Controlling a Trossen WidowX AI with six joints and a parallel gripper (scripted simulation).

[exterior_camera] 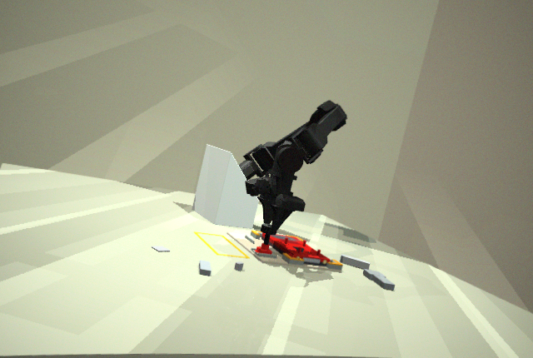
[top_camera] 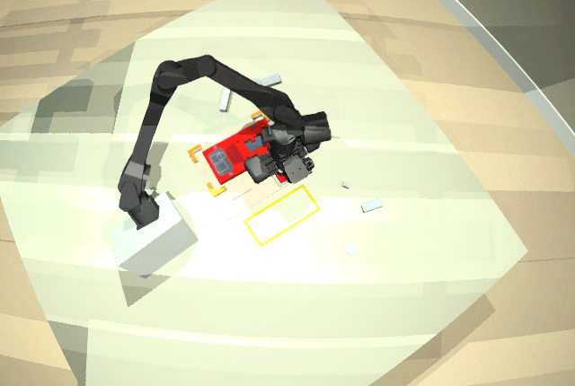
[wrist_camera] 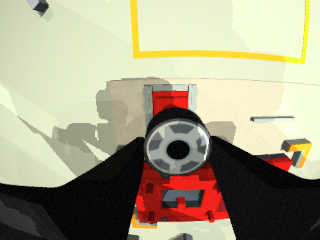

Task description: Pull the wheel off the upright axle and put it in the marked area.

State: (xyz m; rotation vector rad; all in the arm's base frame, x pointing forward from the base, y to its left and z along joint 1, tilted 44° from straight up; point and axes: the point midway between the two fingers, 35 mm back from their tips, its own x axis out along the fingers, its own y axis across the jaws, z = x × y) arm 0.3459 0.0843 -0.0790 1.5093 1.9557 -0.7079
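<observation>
My gripper tip is now 30 mm above the white hub.
</observation>
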